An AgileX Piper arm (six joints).
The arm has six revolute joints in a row. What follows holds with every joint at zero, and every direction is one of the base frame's.
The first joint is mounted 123 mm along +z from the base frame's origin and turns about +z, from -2.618 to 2.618 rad.
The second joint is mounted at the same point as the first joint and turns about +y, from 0 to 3.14 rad.
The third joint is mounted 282.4 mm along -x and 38.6 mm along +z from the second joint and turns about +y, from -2.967 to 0 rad.
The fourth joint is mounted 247.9 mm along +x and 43.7 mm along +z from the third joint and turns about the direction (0.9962, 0, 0.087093), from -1.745 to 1.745 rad.
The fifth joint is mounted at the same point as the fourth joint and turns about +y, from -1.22 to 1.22 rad.
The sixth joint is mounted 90.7 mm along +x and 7.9 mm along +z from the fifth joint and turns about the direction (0.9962, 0, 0.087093), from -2.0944 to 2.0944 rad.
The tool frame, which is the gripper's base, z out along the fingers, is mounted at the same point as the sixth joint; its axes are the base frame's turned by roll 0, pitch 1.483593 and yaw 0 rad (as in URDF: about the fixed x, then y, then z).
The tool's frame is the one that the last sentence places.
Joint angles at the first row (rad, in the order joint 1, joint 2, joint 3, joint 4, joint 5, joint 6):
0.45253, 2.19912, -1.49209, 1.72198, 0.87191, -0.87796
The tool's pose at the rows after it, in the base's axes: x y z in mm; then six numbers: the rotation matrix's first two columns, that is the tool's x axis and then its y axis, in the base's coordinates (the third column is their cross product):
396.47 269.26 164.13 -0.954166 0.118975 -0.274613 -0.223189 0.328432 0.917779
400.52 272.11 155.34 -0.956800 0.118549 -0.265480 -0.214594 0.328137 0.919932
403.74 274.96 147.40 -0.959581 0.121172 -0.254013 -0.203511 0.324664 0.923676
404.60 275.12 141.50 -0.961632 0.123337 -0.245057 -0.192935 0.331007 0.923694
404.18 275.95 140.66 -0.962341 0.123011 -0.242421 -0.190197 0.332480 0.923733
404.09 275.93 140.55 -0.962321 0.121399 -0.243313 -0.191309 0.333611 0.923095
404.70 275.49 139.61 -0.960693 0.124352 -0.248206 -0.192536 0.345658 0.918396
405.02 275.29 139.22 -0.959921 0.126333 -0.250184 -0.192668 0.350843 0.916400
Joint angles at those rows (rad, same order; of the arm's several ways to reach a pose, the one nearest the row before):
0.45253, 2.23955, -1.52048, 1.72374, 0.87016, -0.87796
0.45406, 2.27196, -1.54413, 1.72785, 0.87194, -0.87795
0.45640, 2.30089, -1.56423, 1.73724, 0.87407, -0.87798
0.45639, 2.31394, -1.56618, 1.73877, 0.87040, -0.87797
0.45856, 2.31548, -1.56623, 1.73877, 0.86828, -0.87598
0.45856, 2.31547, -1.56622, 1.73665, 0.86828, -0.87597
0.45855, 2.31545, -1.56618, 1.73081, 0.85583, -0.87601
0.45856, 2.31543, -1.56616, 1.72888, 0.85000, -0.87601

